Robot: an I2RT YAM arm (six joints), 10 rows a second.
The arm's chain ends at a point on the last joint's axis. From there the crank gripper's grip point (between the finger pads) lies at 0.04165 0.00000 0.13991 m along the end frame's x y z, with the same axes.
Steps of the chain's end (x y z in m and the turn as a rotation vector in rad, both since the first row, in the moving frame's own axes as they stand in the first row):
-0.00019, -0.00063, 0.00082, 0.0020, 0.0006, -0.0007
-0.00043, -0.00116, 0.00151, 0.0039, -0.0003, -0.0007
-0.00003, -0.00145, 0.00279, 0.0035, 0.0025, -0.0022
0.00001, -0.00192, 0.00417, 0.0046, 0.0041, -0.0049
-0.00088, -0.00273, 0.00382, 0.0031, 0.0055, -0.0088
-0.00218, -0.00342, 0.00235, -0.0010, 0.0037, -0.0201
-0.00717, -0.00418, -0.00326, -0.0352, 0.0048, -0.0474
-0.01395, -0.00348, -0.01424, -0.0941, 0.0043, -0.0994
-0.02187, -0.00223, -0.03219, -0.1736, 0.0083, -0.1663
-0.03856, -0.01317, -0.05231, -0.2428, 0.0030, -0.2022
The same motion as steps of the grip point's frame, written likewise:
-0.00011, -0.00094, 0.00079, 0.0020, 0.0006, -0.0007
-0.00047, -0.00173, 0.00152, 0.0039, -0.0003, -0.0007
0.00032, -0.00203, 0.00268, 0.0035, 0.0025, -0.0022
0.00058, -0.00277, 0.00400, 0.0046, 0.0041, -0.0049
-0.00011, -0.00353, 0.00359, 0.0031, 0.0055, -0.0088
-0.00167, -0.00412, 0.00220, -0.0010, 0.0037, -0.0201
-0.00643, -0.00125, -0.00351, -0.0352, 0.0048, -0.0474
-0.01290, 0.00548, -0.01484, -0.0941, 0.0043, -0.0994
-0.01928, 0.01484, -0.03404, -0.1736, 0.0083, -0.1663
-0.03559, 0.01190, -0.05551, -0.2428, 0.0030, -0.2022

